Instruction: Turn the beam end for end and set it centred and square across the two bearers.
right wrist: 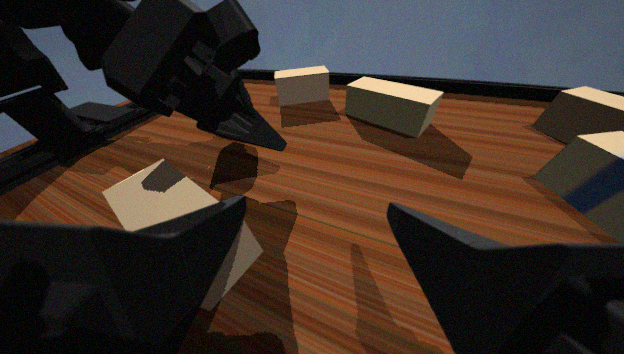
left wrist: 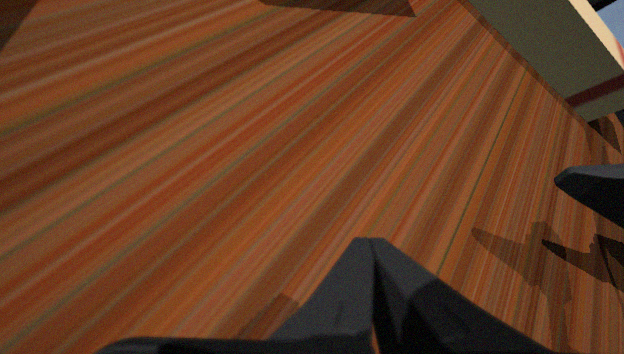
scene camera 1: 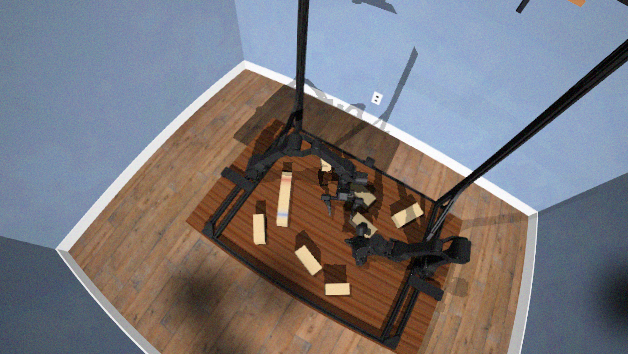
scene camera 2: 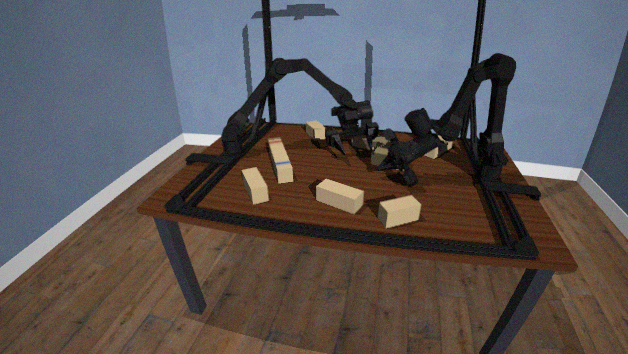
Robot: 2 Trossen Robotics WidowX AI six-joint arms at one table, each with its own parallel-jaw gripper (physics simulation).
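Frame: origin at the left arm's base, x ahead, y left, z up, level; centimetres.
Seen in the pictures: left gripper, fingertip midpoint: (right wrist: 284, 147) (left wrist: 367, 252) (scene camera 1: 344, 240) (scene camera 2: 376, 169); right gripper, fingertip midpoint: (right wrist: 318, 205) (left wrist: 589, 264) (scene camera 1: 340, 218) (scene camera 2: 358, 152); left arm's base, origin of the base link: (right wrist: 68, 136) (scene camera 1: 421, 268) (scene camera 2: 489, 176); right arm's base, origin of the base link: (scene camera 1: 255, 174) (scene camera 2: 232, 151).
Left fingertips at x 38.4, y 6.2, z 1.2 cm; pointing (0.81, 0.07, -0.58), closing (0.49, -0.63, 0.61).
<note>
Pixels of each thing's top centre, then the offset from my left fingertips to it.
- long pale beam, middle of its top: (scene camera 2: 278, 151) (scene camera 1: 284, 196) dy -3.0, dx +33.3, dz +1.8 cm
- block, middle of its top: (right wrist: 163, 204) (scene camera 2: 390, 152) (scene camera 1: 363, 223) dy -10.7, dx -4.0, dz +1.5 cm
The long pale beam (scene camera 1: 284, 199) (scene camera 2: 279, 156) (left wrist: 540, 40) (right wrist: 585, 182) lies flat at the left of both scene views, its red band at the far end and blue band at the near end. Plain pale blocks lie around it; which two are the bearers I cannot tell. Two blocks (scene camera 1: 365, 197) (scene camera 1: 364, 223) lie near the grippers, partly hidden. My left gripper (scene camera 1: 348, 241) (scene camera 2: 379, 167) (left wrist: 367, 252) is shut and empty, low over the table. My right gripper (scene camera 1: 343, 210) (scene camera 2: 357, 150) (right wrist: 318, 205) is open and empty, right of the beam; one finger overlaps a block (right wrist: 157, 202) in its wrist view.
More plain blocks lie left of the beam (scene camera 1: 259, 229) (scene camera 2: 255, 185), near the front (scene camera 1: 308, 260) (scene camera 1: 337, 289) (scene camera 2: 340, 196) (scene camera 2: 399, 211), at the back (scene camera 1: 326, 165) (scene camera 2: 315, 130) and at the right (scene camera 1: 407, 215). A black frame (scene camera 2: 350, 235) edges the table. The arms are close together.
</note>
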